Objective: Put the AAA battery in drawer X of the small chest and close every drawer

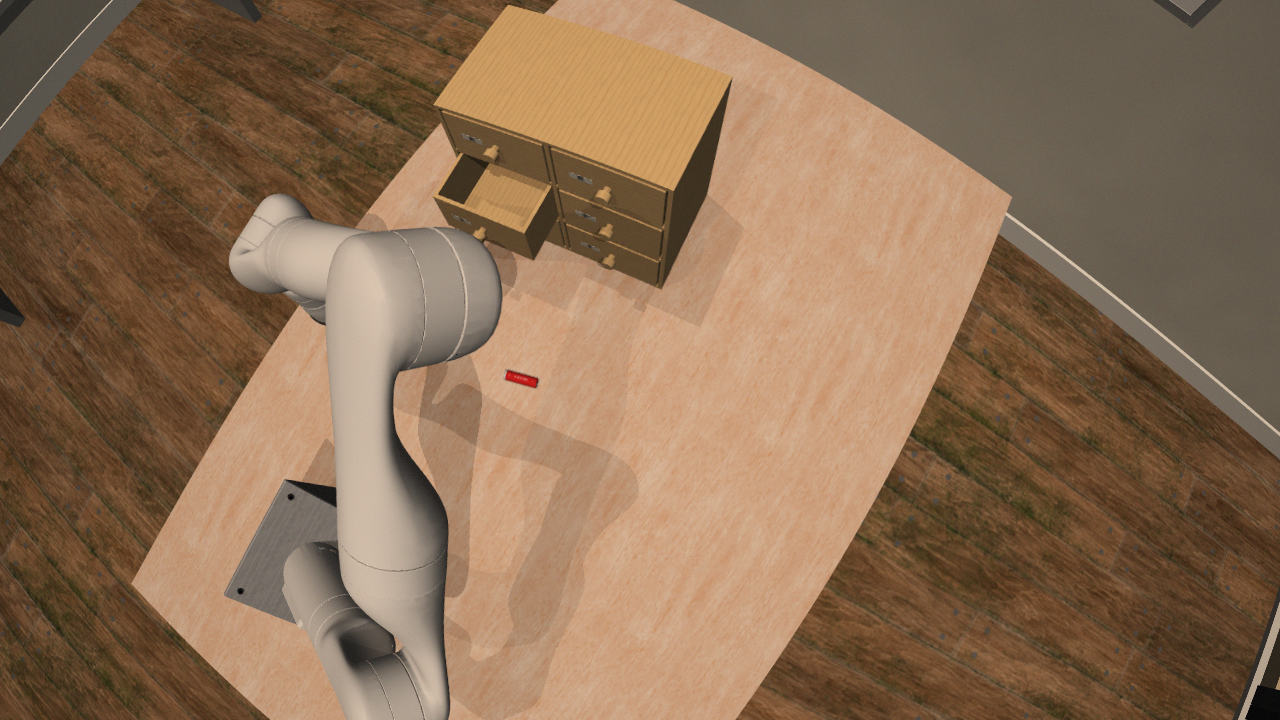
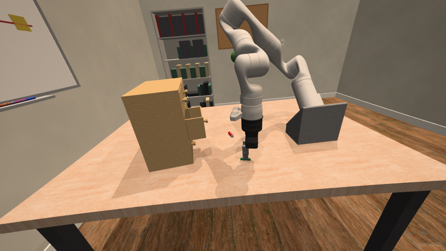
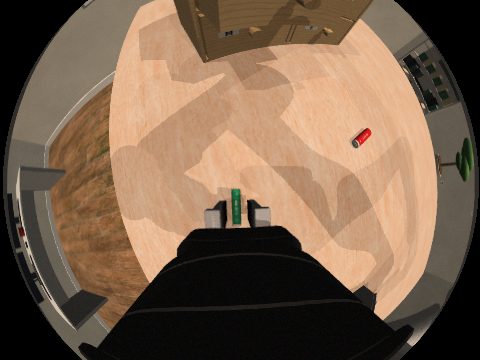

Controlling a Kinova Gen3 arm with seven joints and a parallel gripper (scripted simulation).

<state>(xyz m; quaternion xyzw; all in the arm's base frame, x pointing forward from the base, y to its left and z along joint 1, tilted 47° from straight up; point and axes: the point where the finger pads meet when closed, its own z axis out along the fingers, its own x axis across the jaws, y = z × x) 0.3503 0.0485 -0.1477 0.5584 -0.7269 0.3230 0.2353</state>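
My hand is 30 mm above the green AAA battery. Round my hand: red battery: 220 mm to the right, 40 mm ahead, 30 mm below.
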